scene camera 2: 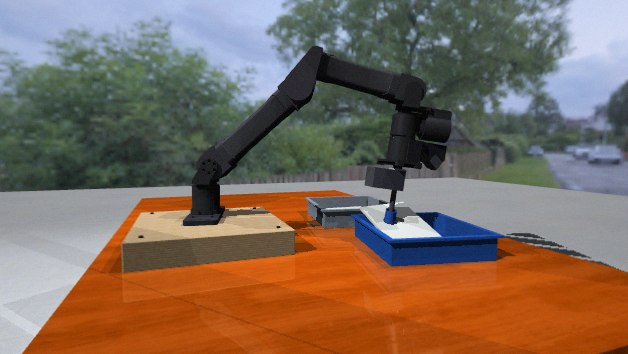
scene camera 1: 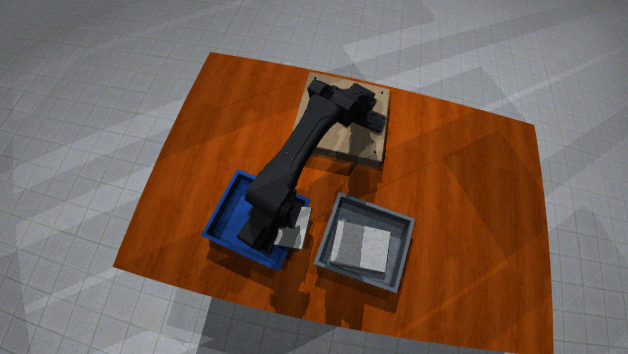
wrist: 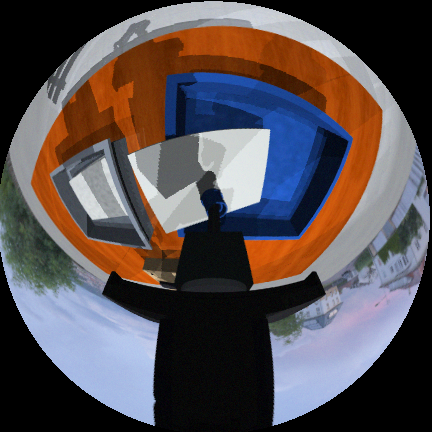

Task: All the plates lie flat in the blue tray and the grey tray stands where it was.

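Seen in the pictures: hand, its tool point: (scene camera 2: 389, 222) (wrist: 213, 197); arm's base, origin of its link: (scene camera 2: 206, 216).
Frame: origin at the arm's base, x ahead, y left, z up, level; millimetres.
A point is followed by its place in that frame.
My suction cup (scene camera 2: 390, 216) (wrist: 214, 199) is off, low over the inner side of the blue tray, close to a white plate; I cannot tell whether they touch. That plate (scene camera 1: 304, 222) @(z 15, x 418, y -11 mm) (scene camera 2: 407, 231) @(z -24, x 449, y -113 mm) (wrist: 240, 165) @(z -22, x 466, y -107 mm) is tilted, its raised side over the blue tray's wall towards the grey tray, its other side down inside. The blue tray (scene camera 1: 220, 203) @(z -1, x 464, y -261 mm) (scene camera 2: 442, 254) @(z -33, x 452, y -260 mm) (wrist: 225, 77) @(z 0, x 565, y -75 mm) is partly hidden by the arm in scene camera 1. A pale plate (scene camera 1: 375, 247) @(z -29, x 394, y 209 mm) (wrist: 100, 190) @(z -29, x 419, y 139 mm) lies in the grey tray (scene camera 1: 406, 255) @(z 0, x 389, y 293 mm) (scene camera 2: 340, 220) @(z -31, x 336, y 55 mm) (wrist: 132, 200) @(z -24, x 399, y 59 mm); whether others lie under it is unclear.
The arm stands on a thick wooden base board (scene camera 1: 327, 146) @(z -1, x 157, y -44 mm) (scene camera 2: 205, 255) @(z -34, x 24, y -197 mm) (wrist: 162, 267) @(z -16, x 148, y 57 mm) behind the trays. The orange table (scene camera 1: 450, 200) @(z -50, x 141, y 407 mm) (scene camera 2: 200, 310) @(z -50, x 42, y -386 mm) carries the board and both trays. A narrow gap separates the trays, and the tilted plate overhangs part of it.
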